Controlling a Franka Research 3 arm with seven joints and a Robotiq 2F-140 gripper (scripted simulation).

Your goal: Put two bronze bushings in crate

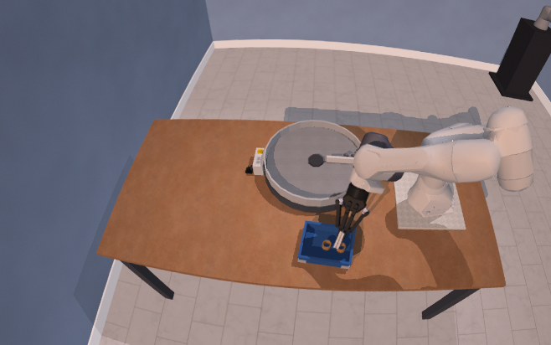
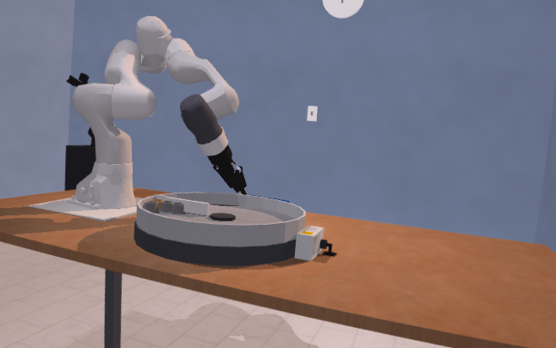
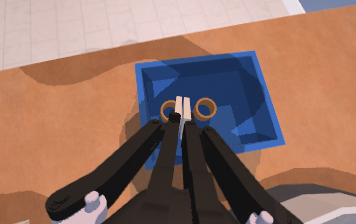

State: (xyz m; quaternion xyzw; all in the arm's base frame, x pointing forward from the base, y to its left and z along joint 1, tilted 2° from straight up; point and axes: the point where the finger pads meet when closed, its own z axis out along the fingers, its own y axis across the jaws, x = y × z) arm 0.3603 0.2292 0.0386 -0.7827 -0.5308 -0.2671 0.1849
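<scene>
Now: the blue crate 40 mm ahead of my hand, 30 mm below it and 10 mm to the left of it. The rest, counted from my hand: grey turning table (350 mm to the right, 110 mm ahead, 10 mm below).
</scene>
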